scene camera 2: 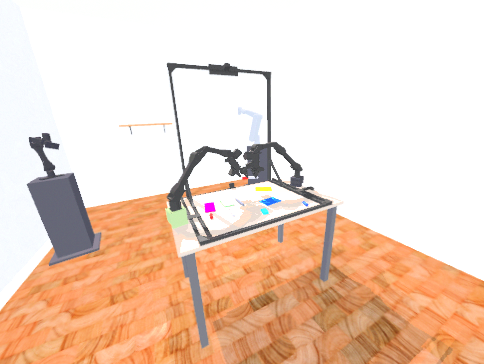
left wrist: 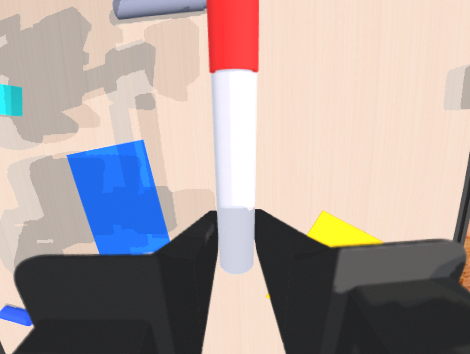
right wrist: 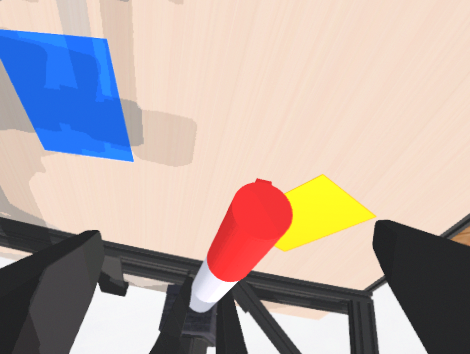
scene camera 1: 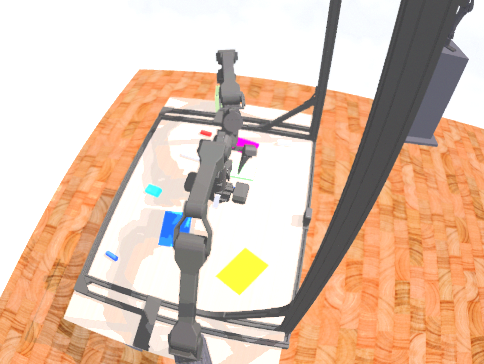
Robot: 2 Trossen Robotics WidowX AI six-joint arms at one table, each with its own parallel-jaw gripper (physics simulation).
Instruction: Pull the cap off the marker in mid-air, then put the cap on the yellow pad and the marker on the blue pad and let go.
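Seen in the pictures: left gripper, fingertip midpoint: (scene camera 2: 255,178) (left wrist: 235,218) (right wrist: 207,280) (scene camera 1: 216,201); right gripper, fingertip midpoint: (scene camera 2: 244,177) (right wrist: 239,239); left arm's base, origin of the base link: (scene camera 2: 297,176) (right wrist: 193,339) (scene camera 1: 189,351); right arm's base, origin of the base link: (scene camera 2: 175,208).
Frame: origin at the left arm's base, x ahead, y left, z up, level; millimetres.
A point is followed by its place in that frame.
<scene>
The marker has a white body (scene camera 1: 216,201) @(y -189, x 440, z 86 mm) (left wrist: 235,135) @(y -212, x 486, z 94 mm) (right wrist: 215,290) @(y -212, x 487, z 94 mm) with a red cap (left wrist: 233,35) @(y -228, x 515, z 99 mm) (right wrist: 250,235) @(y -243, x 550, z 102 mm) (scene camera 2: 245,178) @(y -227, x 536, z 89 mm) on its end. My left gripper (left wrist: 235,218) @(y -192, x 449, z 73 mm) (right wrist: 207,280) @(y -192, x 449, z 73 mm) is shut on the grey-white end of the marker and holds it above the table. My right gripper (right wrist: 239,239) @(y -237, x 538, z 97 mm) is open; the cap shows between its spread fingers, touching neither. The blue pad (scene camera 1: 166,237) @(y 6, x 451, z -87 mm) (scene camera 2: 270,201) @(y -27, x 485, z -87 mm) (left wrist: 120,200) @(y -36, x 482, z -87 mm) (right wrist: 75,100) @(y -42, x 482, z -87 mm) and the yellow pad (scene camera 1: 242,270) @(y -226, x 263, z -87 mm) (scene camera 2: 263,189) @(y -217, x 274, z -87 mm) (left wrist: 342,232) @(y -269, x 305, z -87 mm) (right wrist: 327,215) @(y -259, x 267, z -87 mm) lie flat with nothing on them. The arms hide part of the blue pad in scene camera 1.
A cyan block (scene camera 1: 153,190) @(y 27, x 663, z -73 mm) (left wrist: 11,100) @(y 4, x 651, z -74 mm) and a small blue cylinder (scene camera 1: 111,256) @(y 223, x 402, z -68 mm) (left wrist: 15,315) @(y 218, x 413, z -71 mm) lie on the table. A grey cylinder (left wrist: 160,7) @(y -203, x 635, z -71 mm) lies beyond the blue pad. A magenta pad (scene camera 1: 248,143) @(y -402, x 819, z -81 mm) (scene camera 2: 210,207) @(y -348, x 829, z -80 mm) and a red piece (scene camera 1: 206,133) @(y -237, x 917, z -70 mm) lie near the right arm. Dark rails edge the table.
</scene>
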